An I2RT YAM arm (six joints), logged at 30 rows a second.
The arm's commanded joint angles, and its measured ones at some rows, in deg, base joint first. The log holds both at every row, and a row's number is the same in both.
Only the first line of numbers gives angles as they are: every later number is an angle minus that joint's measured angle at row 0.
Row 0, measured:
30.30, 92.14, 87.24, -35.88, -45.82, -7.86
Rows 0 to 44, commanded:
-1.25, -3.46, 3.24, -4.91, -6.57, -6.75
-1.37, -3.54, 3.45, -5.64, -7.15, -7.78
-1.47, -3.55, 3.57, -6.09, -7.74, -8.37
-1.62, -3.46, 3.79, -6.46, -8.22, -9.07
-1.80, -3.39, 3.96, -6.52, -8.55, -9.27
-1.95, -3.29, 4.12, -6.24, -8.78, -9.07
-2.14, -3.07, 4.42, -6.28, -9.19, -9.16
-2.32, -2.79, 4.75, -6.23, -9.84, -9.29
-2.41, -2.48, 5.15, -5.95, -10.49, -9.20
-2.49, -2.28, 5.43, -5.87, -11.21, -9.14
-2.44, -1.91, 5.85, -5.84, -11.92, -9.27
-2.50, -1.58, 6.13, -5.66, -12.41, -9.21
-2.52, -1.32, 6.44, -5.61, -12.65, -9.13
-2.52, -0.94, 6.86, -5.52, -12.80, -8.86
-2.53, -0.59, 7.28, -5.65, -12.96, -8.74
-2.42, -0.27, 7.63, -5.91, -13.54, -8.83
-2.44, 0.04, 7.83, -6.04, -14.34, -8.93
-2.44, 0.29, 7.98, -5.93, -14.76, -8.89
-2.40, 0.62, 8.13, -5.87, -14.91, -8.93
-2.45, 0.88, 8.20, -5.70, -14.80, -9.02
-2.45, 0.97, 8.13, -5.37, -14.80, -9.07
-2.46, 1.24, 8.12, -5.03, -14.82, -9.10
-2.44, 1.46, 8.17, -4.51, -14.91, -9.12
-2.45, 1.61, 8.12, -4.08, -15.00, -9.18
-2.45, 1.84, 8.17, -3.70, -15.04, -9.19
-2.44, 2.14, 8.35, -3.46, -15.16, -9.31
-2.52, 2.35, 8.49, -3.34, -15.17, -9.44
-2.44, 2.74, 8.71, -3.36, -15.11, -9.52
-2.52, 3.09, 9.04, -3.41, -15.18, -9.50
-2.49, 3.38, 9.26, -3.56, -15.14, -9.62
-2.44, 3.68, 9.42, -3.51, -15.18, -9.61
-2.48, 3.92, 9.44, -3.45, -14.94, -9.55
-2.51, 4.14, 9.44, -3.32, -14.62, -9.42
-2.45, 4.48, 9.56, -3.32, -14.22, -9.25
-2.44, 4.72, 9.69, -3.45, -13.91, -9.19
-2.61, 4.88, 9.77, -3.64, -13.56, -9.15
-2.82, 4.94, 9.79, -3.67, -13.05, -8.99
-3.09, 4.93, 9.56, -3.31, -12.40, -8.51
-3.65, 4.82, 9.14, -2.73, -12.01, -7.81
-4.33, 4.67, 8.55, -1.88, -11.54, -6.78
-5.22, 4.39, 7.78, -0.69, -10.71, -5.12
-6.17, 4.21, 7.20, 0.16, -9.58, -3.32
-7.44, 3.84, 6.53, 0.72, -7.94, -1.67
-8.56, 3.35, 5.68, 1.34, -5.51, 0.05
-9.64, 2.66, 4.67, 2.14, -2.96, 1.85
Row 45, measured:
-6.25, 5.55, 6.14, -0.85, -8.53, -3.76
